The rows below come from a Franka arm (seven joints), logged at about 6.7 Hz.
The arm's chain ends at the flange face. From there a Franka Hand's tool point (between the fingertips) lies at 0.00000 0.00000 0.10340 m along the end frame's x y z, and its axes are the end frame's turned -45 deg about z.
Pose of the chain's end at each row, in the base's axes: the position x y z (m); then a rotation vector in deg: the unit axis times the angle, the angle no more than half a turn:
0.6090 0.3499 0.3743 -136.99 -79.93 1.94
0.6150 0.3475 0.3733 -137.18 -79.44 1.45
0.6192 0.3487 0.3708 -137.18 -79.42 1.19
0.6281 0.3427 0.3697 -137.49 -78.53 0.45
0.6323 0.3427 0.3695 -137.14 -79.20 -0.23
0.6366 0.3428 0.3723 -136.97 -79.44 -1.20
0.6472 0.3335 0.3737 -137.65 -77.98 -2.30
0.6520 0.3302 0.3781 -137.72 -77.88 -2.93
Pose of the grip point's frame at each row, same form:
0.5879 0.3812 0.2780 -96.47 -126.93 -9.72
0.5945 0.3793 0.2771 -96.90 -126.63 -10.22
0.5989 0.3807 0.2746 -96.94 -126.65 -10.47
0.6087 0.3756 0.2736 -97.67 -126.07 -11.26
0.6135 0.3759 0.2734 -97.18 -126.67 -11.89
0.6188 0.3766 0.2762 -97.05 -126.99 -12.82
0.6308 0.3683 0.2777 -98.39 -126.08 -13.92
0.6364 0.3654 0.2821 -98.57 -126.12 -14.51

